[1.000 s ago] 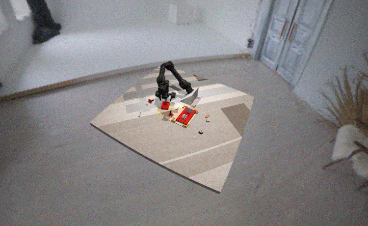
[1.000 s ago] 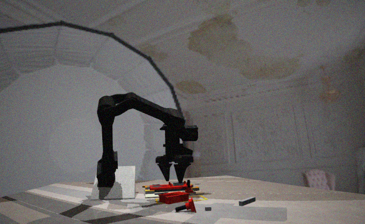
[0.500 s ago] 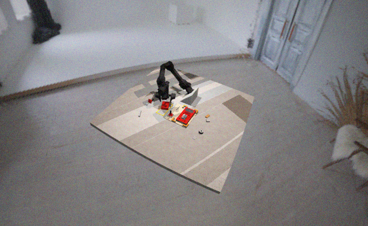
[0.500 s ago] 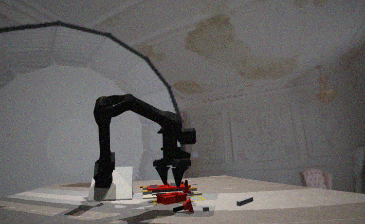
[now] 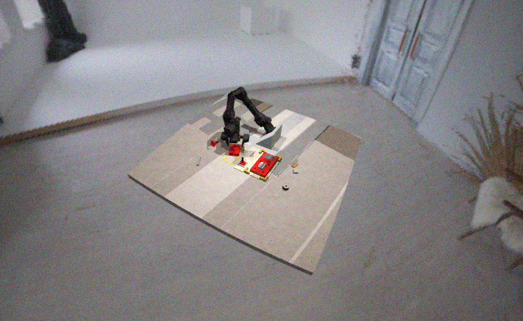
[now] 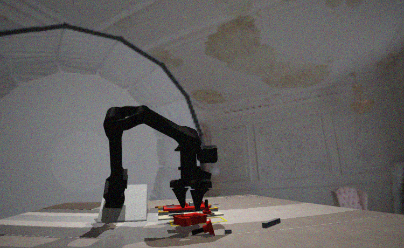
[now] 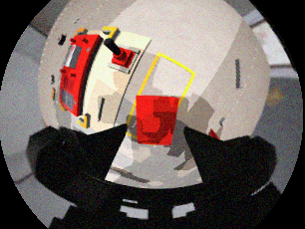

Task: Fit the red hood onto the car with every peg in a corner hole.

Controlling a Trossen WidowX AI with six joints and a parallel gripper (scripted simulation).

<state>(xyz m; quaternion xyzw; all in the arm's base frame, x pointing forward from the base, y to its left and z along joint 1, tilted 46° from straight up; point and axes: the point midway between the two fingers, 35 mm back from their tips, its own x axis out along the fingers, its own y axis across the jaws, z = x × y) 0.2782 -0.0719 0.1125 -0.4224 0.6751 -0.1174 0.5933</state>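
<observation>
Right now the red hood is 30 mm below my gripper tip. Round my gripper tip: black-and-white wheel (440 mm to the left, 100 mm ahead, 40 mm below); grey engine block (240 mm to the left, 50 mm ahead, 20 mm below).
</observation>
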